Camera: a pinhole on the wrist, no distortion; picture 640 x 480 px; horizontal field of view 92.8 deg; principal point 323.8 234.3 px. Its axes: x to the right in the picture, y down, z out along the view. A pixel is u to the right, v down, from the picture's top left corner.
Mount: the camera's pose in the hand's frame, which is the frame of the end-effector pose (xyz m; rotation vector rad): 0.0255 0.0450 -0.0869 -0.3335 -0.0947 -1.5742
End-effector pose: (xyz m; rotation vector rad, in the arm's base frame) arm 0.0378 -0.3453 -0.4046 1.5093 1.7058 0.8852
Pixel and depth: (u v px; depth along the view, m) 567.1 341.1 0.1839
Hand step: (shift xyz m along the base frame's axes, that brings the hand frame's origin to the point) 0.0625 0.1181 -0.1115
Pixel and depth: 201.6 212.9 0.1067
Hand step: 0.0612 0.0450 0.0928
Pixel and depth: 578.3 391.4 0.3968
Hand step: 0.1754 0.2881 -0.3510
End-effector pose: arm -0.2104 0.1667 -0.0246 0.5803 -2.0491 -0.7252
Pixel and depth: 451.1 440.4 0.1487
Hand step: -0.1273 -0.0627 0.0730
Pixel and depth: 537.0 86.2 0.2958
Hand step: -0.1830 0.0696 -0.2129
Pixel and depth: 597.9 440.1 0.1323
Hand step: -0.1137 -0.0962 0.0248
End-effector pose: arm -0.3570 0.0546 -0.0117 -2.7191 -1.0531 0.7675
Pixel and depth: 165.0 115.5 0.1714
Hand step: 0.0663 -0.1480 -0.0995
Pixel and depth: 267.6 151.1 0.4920
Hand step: -0.0497 -0.2468 -0.3896
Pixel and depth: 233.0 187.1 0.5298
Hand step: 0.0244 -0.2642 -0.4432
